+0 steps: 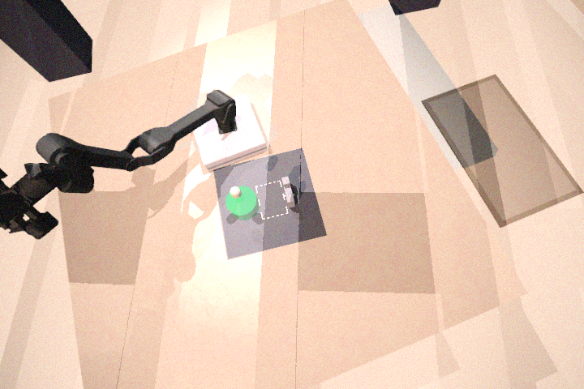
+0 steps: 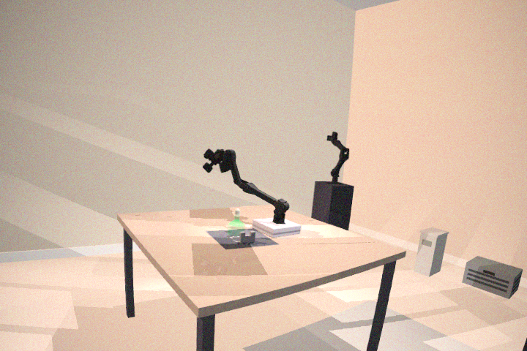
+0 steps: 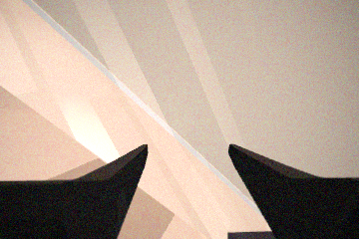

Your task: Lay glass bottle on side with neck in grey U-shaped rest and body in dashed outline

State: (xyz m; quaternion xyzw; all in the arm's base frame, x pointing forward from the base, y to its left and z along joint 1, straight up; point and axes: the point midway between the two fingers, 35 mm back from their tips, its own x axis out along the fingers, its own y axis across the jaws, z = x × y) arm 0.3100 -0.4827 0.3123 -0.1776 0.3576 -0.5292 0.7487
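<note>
My gripper tip is 3 cm past the glass bottle, 52 cm to the right of it and 27 cm above it. From my gripper tip the other things lie so: grey mat 3 cm behind, 60 cm to the left, 35 cm below.
</note>
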